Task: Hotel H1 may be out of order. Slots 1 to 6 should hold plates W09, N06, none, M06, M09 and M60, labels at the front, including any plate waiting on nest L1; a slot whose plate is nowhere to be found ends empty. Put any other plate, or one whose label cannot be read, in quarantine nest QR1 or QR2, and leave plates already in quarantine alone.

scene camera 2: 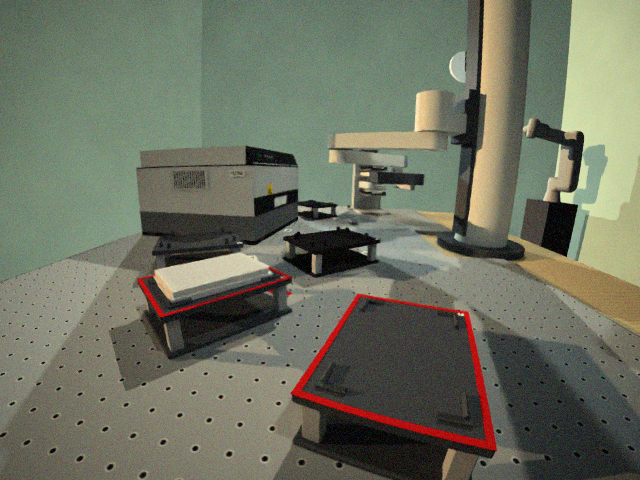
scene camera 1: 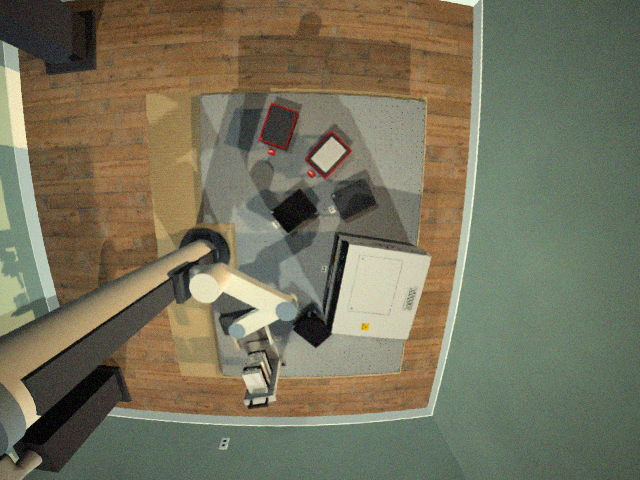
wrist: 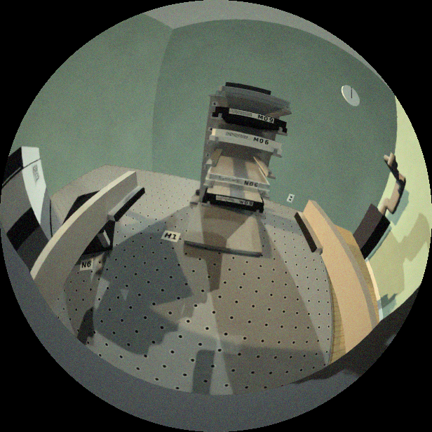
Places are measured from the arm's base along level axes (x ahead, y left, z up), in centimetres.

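Pixels of known places: gripper, fingertip midpoint: [scene camera 2: 378,184] [scene camera 1: 255,346]; arm's base, link origin: [scene camera 2: 478,247] [scene camera 1: 205,253].
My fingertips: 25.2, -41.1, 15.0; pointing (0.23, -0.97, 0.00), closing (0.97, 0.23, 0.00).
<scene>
For each thing: its middle in the pictures, then the offset to it from my fingertips, as dx, dy, dz.
- Hotel H1, body centre: [scene camera 2: 368,180] [scene camera 1: 262,374] +2.6, -15.5, +1.1
- red-edged quarantine nest, body centre: [scene camera 2: 399,367] [scene camera 1: 279,127] +12.3, +97.8, -11.1
- white plate, body centre: [scene camera 2: 212,273] [scene camera 1: 328,154] +33.4, +86.2, -8.0
- large grey device, body centre: [scene camera 2: 226,189] [scene camera 1: 372,284] +53.6, +30.7, -1.6
- black nest marked N6, body centre: [scene camera 2: 313,208] [scene camera 1: 312,329] +27.2, +2.4, -11.0
Hotel H1 [wrist: 205,150] [scene camera 2: 356,188] stands upright, front facing the wrist camera. From the bottom up it holds black W09 [wrist: 234,201], pale N06 [wrist: 237,180], an open gap, pale M06 [wrist: 245,140] and black M09 [wrist: 251,118]. No label shows above M09. My gripper [wrist: 222,191] [scene camera 1: 254,339] is open and empty, in front of the hotel. One red-edged quarantine nest [scene camera 1: 279,126] [scene camera 2: 398,351] is empty. The other nest [scene camera 1: 315,167] [scene camera 2: 150,297] bears a white plate [scene camera 1: 328,153] [scene camera 2: 211,276] whose label is unseen. I cannot tell which nest is L1.
A large grey device [scene camera 1: 379,289] [scene camera 2: 199,191] stands beside the black nest marked N6 [scene camera 1: 312,329] [scene camera 2: 316,205]. Two more dark nests, one black [scene camera 1: 294,210] [scene camera 2: 330,240] and one grey [scene camera 1: 355,198] [scene camera 2: 196,243], stand between the device and the quarantine nests. The arm's column [scene camera 2: 498,129] rises at the bench edge.
</scene>
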